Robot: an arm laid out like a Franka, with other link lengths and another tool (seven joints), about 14 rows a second.
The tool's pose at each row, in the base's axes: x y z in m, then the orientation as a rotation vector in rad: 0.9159, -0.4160, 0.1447, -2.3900, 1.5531, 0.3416; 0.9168, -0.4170, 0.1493, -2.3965, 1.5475, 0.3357; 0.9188, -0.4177, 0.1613, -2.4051, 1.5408, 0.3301; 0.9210, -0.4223, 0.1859, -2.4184, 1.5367, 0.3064; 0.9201, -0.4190, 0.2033, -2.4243, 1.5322, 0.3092; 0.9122, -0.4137, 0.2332, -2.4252, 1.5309, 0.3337; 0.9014, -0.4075, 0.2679, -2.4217, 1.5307, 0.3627; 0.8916, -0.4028, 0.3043, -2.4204, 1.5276, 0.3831
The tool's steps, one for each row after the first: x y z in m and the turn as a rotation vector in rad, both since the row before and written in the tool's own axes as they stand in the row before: -0.0004, -0.0009, -0.0047, -0.0002, 0.0042, -0.0060; -0.0026, -0.0027, -0.0116, -0.0015, 0.0047, -0.0072; -0.0033, -0.0026, -0.0248, 0.0023, 0.0173, -0.0087; -0.0086, -0.0023, -0.0153, -0.0041, -0.0002, -0.0042; -0.0172, 0.0019, -0.0262, -0.0112, -0.0127, 0.0014; -0.0211, 0.0041, -0.0300, -0.0105, -0.0167, 0.0037; -0.0204, 0.0040, -0.0318, -0.0074, -0.0121, 0.0005
